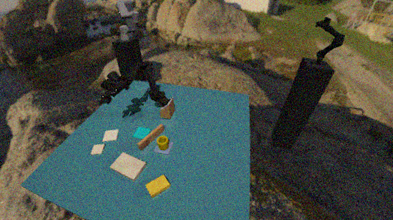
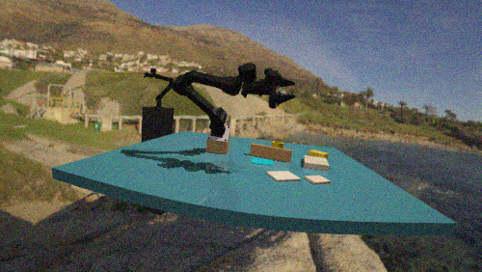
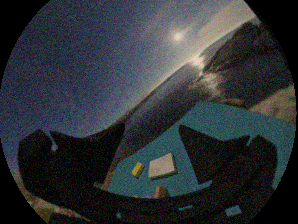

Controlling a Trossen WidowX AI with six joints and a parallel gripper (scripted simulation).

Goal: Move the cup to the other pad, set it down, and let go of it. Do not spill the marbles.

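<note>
The yellow cup is 34 cm to the left of my gripper tip, 31 cm below it and 5 cm behind it. Also, from my gripper tip: cyan pad 35 cm below, 13 cm to the left, 11 cm behind; beige slab 33 cm below, 20 cm to the left, 16 cm ahead; brown wooden bar 32 cm below, 23 cm to the left, 8 cm behind.
</note>
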